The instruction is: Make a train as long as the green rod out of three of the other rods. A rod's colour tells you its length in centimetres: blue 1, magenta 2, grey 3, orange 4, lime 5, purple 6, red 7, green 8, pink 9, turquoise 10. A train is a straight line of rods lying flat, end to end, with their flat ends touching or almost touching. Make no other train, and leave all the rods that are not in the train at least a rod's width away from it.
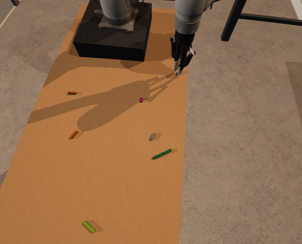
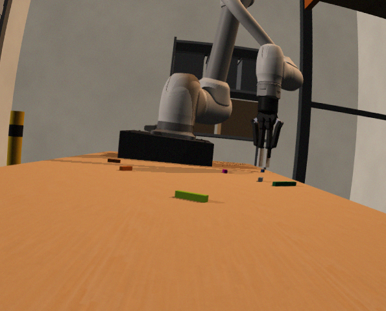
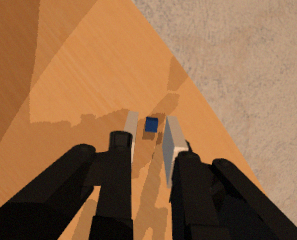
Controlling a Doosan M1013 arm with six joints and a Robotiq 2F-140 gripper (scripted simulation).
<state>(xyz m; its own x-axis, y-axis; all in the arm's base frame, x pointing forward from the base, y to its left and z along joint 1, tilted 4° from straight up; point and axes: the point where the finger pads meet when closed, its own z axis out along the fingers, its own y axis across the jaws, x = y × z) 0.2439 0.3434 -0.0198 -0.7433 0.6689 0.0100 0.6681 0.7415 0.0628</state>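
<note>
Now: the blue rod 5 cm below my hand. Also, from my hand: green rod: 42 cm ahead, 2 cm to the right, 5 cm below; magenta rod: 18 cm ahead, 15 cm to the right, 5 cm below; grey rod: 35 cm ahead, 7 cm to the right, 5 cm below.
</note>
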